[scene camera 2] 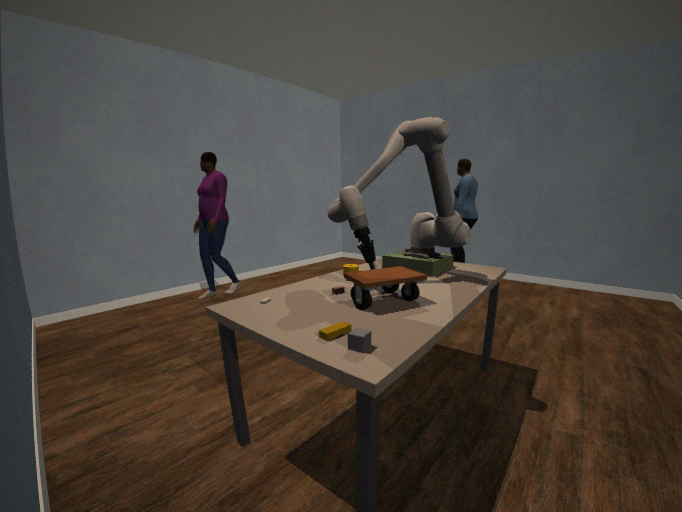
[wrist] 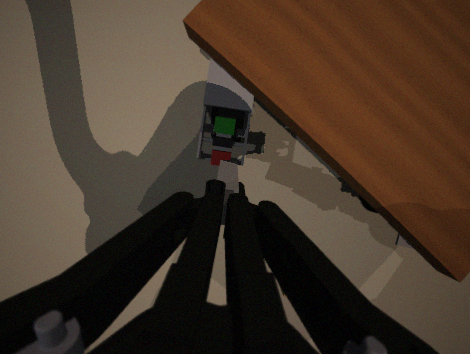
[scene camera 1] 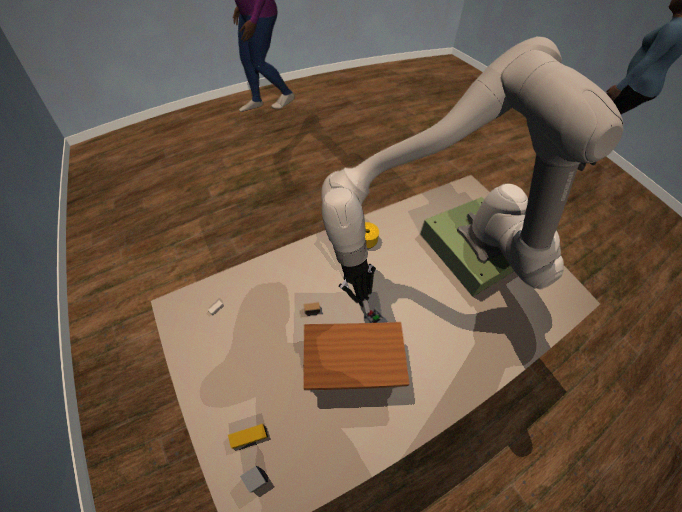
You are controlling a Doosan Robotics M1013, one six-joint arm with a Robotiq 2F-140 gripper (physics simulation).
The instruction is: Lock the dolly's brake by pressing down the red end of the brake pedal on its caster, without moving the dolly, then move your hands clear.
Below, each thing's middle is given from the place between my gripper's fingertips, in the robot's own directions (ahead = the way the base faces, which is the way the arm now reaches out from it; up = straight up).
Now: hand 7 cm to the right of the caster bracket (wrist: pixel 222 90), 4 cm above it and 3 cm past it.
